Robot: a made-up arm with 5 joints.
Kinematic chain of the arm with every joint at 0, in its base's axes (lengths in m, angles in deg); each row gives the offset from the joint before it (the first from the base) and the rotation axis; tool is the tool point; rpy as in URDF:
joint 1: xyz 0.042 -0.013 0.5 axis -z
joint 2: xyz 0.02 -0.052 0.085 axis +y
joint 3: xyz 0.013 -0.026 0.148 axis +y
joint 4: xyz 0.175 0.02 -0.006 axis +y
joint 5: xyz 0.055 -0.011 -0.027 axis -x
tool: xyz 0.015 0.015 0.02 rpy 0 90 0
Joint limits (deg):
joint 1: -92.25..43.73
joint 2: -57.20..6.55
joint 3: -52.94..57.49
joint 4: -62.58..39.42
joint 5: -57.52..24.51
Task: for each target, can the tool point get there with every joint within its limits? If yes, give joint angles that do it. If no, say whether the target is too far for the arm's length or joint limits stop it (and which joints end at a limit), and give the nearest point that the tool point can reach.
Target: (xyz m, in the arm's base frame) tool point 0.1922 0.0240 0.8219
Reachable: yes | joints -40.71 -41.92 18.64 -29.35 -38.88
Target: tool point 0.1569 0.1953 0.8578
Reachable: yes | joints -76.57 -3.51 -22.29 -26.15 -23.85
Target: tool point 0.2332 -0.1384 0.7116
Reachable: yes | joints 19.65 -16.33 30.80 -45.99 0.72
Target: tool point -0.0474 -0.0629 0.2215
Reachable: no: joint limits stop it (at a limit: joint 1, joint 2, joint 3, joint 4, joint 5) | nearest point 0.0613 -0.1392 0.5033 | short by 0.312 m
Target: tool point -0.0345 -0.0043 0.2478
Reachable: no: joint limits stop it (at a limit: joint 1, joint 2, joint 3, joint 5) | nearest point 0.0852 0.0868 0.5028 | short by 0.296 m
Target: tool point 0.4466 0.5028 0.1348
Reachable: no: too far | nearest point 0.1854 0.1699 0.5531 | short by 0.595 m
